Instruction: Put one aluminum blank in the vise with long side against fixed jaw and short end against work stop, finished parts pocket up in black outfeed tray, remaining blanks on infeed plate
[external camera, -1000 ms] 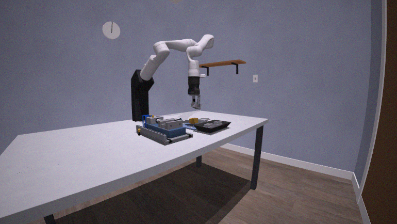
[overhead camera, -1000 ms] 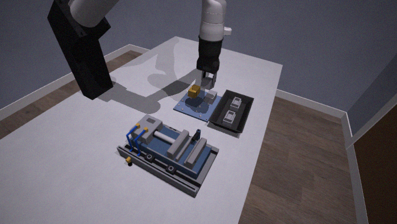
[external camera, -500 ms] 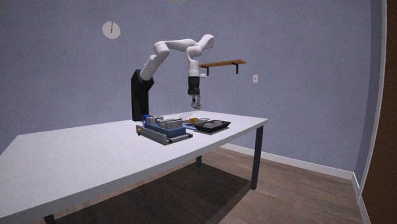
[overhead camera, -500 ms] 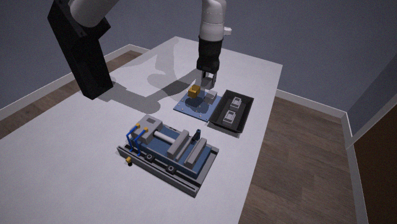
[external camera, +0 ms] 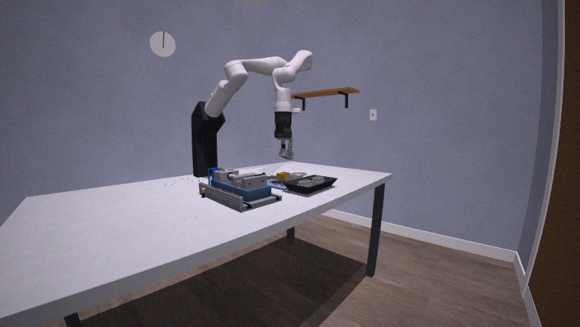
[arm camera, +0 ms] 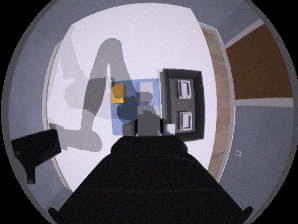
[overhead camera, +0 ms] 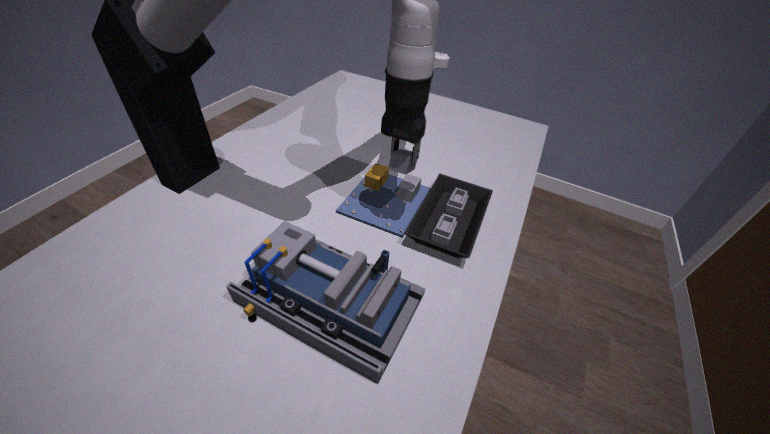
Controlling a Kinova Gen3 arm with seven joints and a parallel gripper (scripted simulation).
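Right now my hand is 180 mm above the infeed plate, 40 mm to the right of it and 40 mm past it. From my hand the other things lie so: black outfeed tray 170 mm below, 120 mm ahead, 20 mm to the left; then gray aluminum blank 30 mm below; then yellow brass blank 150 mm below, 90 mm to the left, 80 mm behind.
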